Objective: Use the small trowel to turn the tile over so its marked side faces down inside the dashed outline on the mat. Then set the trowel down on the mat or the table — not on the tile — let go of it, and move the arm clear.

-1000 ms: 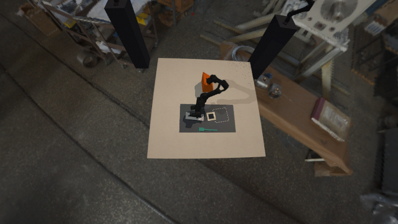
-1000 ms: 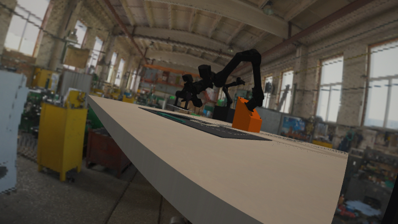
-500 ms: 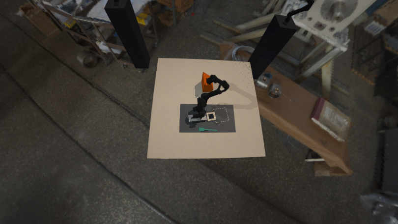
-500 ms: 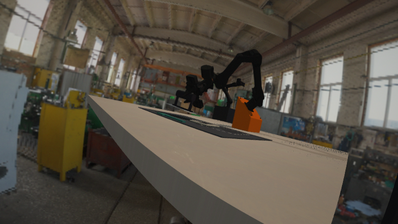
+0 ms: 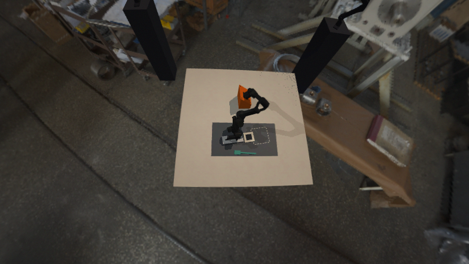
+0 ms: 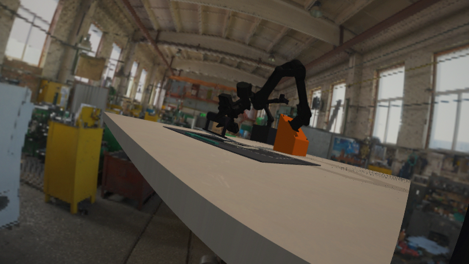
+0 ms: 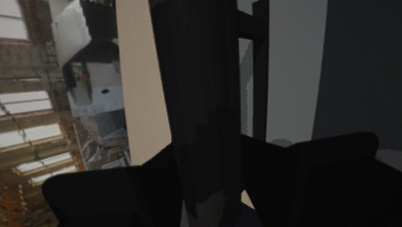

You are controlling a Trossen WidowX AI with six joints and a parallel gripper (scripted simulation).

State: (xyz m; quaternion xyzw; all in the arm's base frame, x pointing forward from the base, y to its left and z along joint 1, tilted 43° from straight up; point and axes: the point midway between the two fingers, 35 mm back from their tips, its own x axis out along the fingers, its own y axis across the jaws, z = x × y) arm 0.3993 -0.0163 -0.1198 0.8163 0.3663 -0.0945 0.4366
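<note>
Right now the dark mat is 3 cm behind my gripper tip, 9 cm to the left of it and 8 cm below it. Round my gripper tip: tile 5 cm behind, 13 cm to the left, 6 cm below.
</note>
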